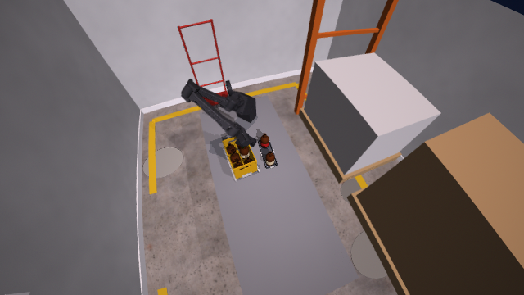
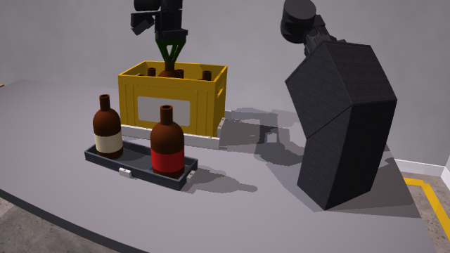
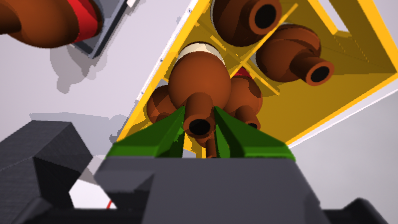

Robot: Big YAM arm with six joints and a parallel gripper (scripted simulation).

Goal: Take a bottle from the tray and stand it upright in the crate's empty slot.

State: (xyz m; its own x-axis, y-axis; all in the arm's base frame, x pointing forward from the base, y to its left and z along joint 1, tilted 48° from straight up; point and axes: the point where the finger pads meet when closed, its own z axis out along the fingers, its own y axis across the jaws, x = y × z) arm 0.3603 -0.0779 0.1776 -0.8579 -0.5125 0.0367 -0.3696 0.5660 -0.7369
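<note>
The yellow crate lies 120 mm below my hand, 40 mm to the right of it and 10 mm behind it. Round my hand: dark tray: 190 mm below, 180 mm to the left, 60 mm ahead.
</note>
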